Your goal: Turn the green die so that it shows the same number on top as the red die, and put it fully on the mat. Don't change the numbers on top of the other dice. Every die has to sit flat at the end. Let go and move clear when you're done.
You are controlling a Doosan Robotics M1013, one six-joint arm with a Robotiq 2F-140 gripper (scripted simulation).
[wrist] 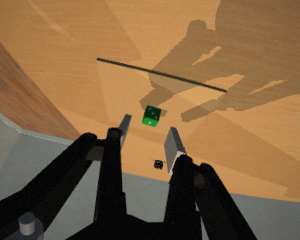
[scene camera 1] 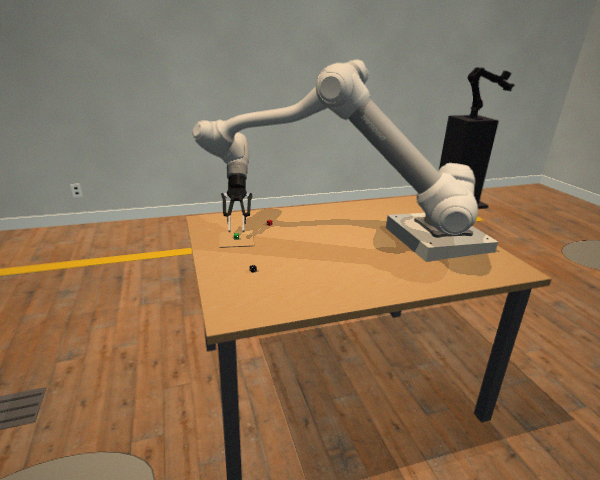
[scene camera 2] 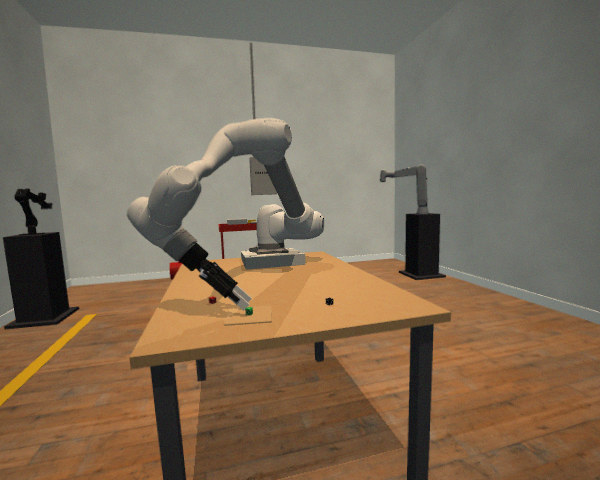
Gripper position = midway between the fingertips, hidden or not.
I see my gripper (scene camera 2: 247, 304).
My gripper shows as well in the wrist view (wrist: 148, 130) and in scene camera 1 (scene camera 1: 236, 231).
